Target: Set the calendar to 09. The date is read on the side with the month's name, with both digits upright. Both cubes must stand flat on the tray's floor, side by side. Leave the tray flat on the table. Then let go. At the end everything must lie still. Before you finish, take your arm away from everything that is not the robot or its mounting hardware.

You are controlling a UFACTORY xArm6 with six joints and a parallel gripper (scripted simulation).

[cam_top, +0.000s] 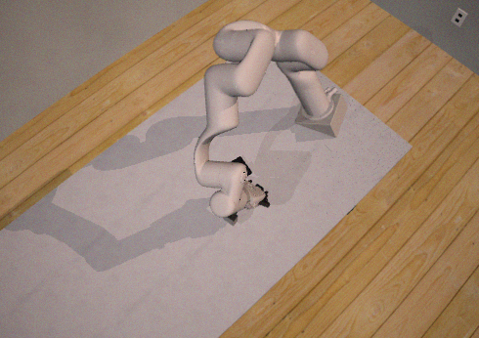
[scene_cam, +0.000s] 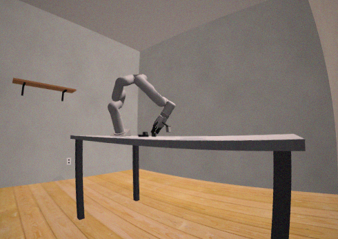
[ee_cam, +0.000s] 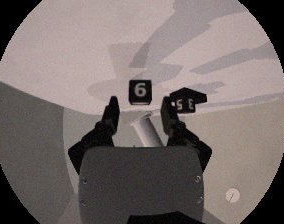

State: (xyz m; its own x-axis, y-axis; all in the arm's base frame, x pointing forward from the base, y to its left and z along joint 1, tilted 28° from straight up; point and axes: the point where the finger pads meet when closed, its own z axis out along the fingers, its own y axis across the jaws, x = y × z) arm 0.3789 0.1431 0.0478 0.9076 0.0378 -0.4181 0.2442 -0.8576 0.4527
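Right now my hand is 30 mm above the black date cube and 10 mm past it. Also, from my hand: black cube (90 mm to the right, 20 mm below, 20 mm behind).
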